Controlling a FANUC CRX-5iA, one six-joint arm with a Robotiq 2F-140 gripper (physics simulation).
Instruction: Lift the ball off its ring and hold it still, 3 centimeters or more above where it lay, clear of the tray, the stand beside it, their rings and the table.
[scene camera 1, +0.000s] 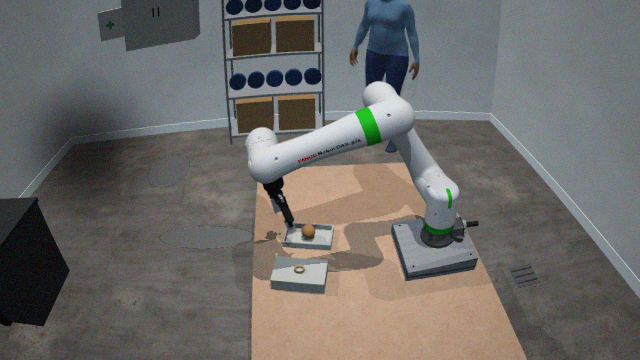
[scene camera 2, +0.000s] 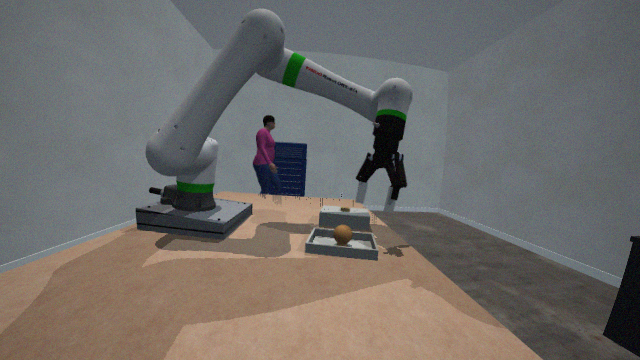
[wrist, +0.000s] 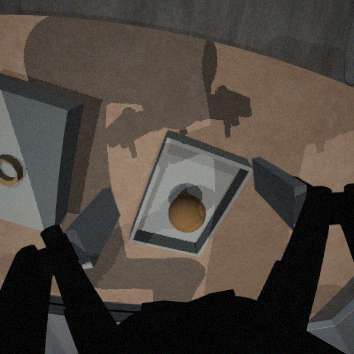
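Note:
The orange-brown ball rests inside the shallow grey tray; its ring is hidden beneath it. My gripper is open and empty. It hangs above the height of the ball, to the ball's left in scene camera 1 and to its right in scene camera 2. In the wrist view the ball shows between the two finger pads. The grey stand is beside the tray, with an empty gold ring on top.
The tray and stand are on the tan table, near its edge. The arm's grey base plate is on the same table. A person and a shelf rack are beyond the table. Arm shadows cross the table.

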